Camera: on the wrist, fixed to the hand. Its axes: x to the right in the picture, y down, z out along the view.
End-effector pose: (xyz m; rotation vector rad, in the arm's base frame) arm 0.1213 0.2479 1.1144 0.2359 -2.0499 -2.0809
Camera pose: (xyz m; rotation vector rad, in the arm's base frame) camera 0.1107 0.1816 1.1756 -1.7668 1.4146 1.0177
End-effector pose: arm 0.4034 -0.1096 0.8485 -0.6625 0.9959 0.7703
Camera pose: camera 0.3346 -0.1144 0.7894 -0.9229 0.6376 -0.9524
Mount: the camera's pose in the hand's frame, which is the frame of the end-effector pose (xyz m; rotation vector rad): 0.0295 0.0614 -0.0601 0.4686 0.3661 -1.5672
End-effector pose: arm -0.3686 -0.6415 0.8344 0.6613 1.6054 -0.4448
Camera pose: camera -0.3764 -0.5522 0.8195 -0.3885 2.1437 -1.9470
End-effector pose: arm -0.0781 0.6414 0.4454 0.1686 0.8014 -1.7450
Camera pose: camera -0.0500 0.6461 0.3591 -0.1393 -0.6032 2.6562
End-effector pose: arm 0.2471 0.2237 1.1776 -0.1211 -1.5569 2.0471
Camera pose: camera 0.2230 0.2792 1.1098 0.6544 -0.4590 0.9142
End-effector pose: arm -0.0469 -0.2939 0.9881 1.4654 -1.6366 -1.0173
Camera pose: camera -0.0235 -0.3261 1.0698 -2.9060 0.1639 0.8656
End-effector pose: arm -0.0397 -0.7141 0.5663 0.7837 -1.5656 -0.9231
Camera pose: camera 0.0136 -0.7195 0.6397 2.4868 -0.5913 -1.3073
